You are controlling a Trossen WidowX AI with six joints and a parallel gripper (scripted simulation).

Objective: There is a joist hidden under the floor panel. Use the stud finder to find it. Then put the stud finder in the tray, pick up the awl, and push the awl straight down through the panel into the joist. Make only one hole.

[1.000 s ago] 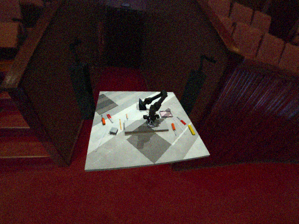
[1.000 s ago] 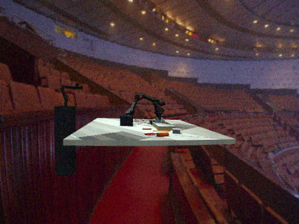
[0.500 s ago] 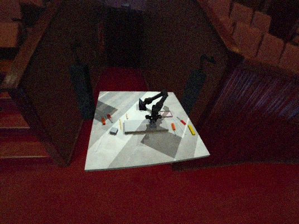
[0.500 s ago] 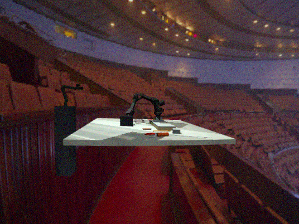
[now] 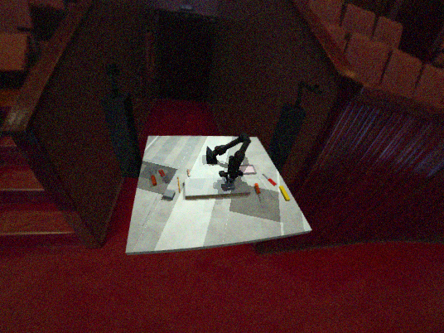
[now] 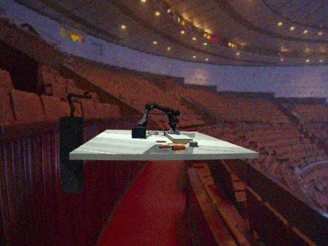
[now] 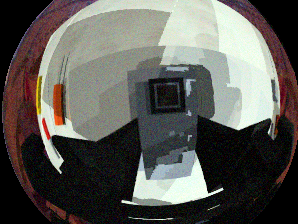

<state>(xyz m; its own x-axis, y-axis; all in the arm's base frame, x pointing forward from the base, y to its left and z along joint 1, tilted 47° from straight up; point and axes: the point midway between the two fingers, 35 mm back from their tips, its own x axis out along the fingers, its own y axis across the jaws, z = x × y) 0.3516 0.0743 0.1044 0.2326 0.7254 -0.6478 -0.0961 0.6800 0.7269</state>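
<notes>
The thin orange tool is 20 mm behind my gripper tip, 410 mm to the right of it and 60 mm below it. From my gripper tip the other things lie so: tray (230 mm behind, 200 mm to the left, 50 mm below); then stud finder (10 mm ahead, 20 mm above); then grey block (100 mm ahead, 480 mm to the right, 50 mm below).
</notes>
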